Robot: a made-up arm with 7 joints. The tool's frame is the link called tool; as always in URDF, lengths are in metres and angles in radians. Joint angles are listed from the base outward. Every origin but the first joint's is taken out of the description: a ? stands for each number. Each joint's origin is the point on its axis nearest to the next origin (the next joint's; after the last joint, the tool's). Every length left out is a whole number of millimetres.
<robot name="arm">
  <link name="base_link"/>
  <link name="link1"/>
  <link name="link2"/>
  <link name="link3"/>
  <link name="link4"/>
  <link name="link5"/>
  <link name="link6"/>
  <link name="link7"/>
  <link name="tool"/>
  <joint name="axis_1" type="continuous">
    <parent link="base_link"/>
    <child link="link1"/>
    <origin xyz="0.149 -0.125 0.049" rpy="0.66 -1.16 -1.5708"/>
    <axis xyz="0 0 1"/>
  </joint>
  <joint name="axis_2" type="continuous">
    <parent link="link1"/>
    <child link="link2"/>
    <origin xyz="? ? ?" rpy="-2.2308 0 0"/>
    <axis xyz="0 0 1"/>
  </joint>
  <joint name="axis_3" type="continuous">
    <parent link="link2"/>
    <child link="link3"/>
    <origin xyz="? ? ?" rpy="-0.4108 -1.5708 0"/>
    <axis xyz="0 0 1"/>
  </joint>
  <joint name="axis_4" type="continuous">
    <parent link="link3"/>
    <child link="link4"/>
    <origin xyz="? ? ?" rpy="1.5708 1.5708 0"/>
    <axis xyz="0 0 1"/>
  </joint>
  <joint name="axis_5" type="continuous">
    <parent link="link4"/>
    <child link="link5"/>
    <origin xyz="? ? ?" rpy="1.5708 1.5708 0"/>
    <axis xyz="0 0 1"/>
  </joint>
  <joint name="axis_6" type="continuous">
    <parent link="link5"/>
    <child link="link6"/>
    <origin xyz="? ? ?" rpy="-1.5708 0 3.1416"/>
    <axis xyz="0 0 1"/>
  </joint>
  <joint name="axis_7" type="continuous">
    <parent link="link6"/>
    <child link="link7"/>
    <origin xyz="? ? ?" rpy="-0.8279 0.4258 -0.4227"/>
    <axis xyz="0 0 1"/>
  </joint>
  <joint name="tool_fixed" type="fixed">
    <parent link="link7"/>
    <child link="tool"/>
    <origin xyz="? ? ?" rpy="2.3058 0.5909 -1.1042"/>
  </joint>
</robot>
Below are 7 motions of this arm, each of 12 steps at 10 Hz.
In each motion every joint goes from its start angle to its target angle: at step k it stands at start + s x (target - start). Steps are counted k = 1, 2, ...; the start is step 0. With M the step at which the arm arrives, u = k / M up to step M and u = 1 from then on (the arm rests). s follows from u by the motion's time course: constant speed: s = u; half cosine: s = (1 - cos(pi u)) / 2; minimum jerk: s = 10 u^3 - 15 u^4 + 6 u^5.
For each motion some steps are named. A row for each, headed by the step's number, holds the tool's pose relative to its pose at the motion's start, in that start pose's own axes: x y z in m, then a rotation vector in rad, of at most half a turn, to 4 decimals.
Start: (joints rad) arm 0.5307 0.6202 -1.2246 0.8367 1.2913 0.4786 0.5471
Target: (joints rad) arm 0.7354 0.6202 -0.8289 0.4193 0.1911 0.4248 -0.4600
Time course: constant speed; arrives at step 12
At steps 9, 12:
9: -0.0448 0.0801 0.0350 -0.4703 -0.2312 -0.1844
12: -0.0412 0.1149 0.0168 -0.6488 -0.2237 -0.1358

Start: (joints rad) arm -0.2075 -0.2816 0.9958 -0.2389 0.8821 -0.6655 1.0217
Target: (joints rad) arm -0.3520 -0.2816 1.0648 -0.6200 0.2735 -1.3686 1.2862
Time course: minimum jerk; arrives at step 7
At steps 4, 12:
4: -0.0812 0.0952 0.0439 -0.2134 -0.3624 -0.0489
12: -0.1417 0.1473 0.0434 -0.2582 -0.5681 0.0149

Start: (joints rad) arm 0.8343 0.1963 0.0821 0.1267 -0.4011 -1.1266 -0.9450
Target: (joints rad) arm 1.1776 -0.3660 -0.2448 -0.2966 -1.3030 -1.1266 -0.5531
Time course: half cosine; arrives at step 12
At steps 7, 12:
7: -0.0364 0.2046 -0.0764 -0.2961 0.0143 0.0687
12: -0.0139 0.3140 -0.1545 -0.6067 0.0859 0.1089

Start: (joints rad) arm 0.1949 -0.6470 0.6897 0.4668 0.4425 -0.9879 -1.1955
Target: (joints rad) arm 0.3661 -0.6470 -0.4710 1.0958 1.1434 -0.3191 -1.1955
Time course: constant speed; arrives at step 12
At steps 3, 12:
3: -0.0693 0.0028 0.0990 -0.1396 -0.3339 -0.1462
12: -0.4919 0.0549 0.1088 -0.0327 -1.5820 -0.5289

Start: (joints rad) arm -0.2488 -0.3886 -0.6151 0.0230 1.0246 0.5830 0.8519
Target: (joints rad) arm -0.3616 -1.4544 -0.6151 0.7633 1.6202 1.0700 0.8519
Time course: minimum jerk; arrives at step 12
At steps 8, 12:
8: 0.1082 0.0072 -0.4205 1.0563 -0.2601 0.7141
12: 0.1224 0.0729 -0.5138 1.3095 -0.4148 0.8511

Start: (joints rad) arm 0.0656 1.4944 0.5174 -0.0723 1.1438 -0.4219 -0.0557
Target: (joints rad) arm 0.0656 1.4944 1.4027 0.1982 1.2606 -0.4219 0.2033
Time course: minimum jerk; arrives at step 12
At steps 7, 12:
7: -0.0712 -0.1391 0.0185 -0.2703 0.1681 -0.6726
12: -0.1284 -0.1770 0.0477 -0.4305 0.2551 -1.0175

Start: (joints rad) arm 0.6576 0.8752 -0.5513 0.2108 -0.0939 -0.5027 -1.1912
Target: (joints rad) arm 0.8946 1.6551 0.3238 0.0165 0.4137 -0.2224 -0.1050
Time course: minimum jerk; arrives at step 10
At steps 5, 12:
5: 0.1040 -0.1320 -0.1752 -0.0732 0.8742 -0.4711
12: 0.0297 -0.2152 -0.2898 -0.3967 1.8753 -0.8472

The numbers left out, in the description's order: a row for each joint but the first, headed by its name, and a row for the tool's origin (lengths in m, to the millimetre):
axis_2: -0.05 -0.075 0
axis_3: 0.217 -0.159 0
axis_4: 0.053 -0.028 0
axis_5: 0.159 -0.147 0
axis_6: 0.035 0.106 0
axis_7: -0.087 -0.147 0
tool: -0.052 -0.104 0

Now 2 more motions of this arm.
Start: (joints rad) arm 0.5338 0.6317 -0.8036 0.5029 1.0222 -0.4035 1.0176
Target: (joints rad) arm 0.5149 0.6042 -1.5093 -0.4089 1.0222 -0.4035 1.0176
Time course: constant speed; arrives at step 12
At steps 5, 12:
5: -0.0136 0.1864 -0.0071 -0.0702 -0.0250 0.4729
12: -0.2139 0.3868 -0.0135 -0.2726 -0.2173 1.0774

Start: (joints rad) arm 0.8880 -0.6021 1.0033 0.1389 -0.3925 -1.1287 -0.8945
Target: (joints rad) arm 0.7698 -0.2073 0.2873 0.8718 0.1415 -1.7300 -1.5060
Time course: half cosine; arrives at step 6
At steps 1, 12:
1: -0.0013 0.0102 0.0347 -0.0778 -0.0454 0.0393
12: -0.0966 0.3146 0.2431 -1.1166 -0.4406 1.2101

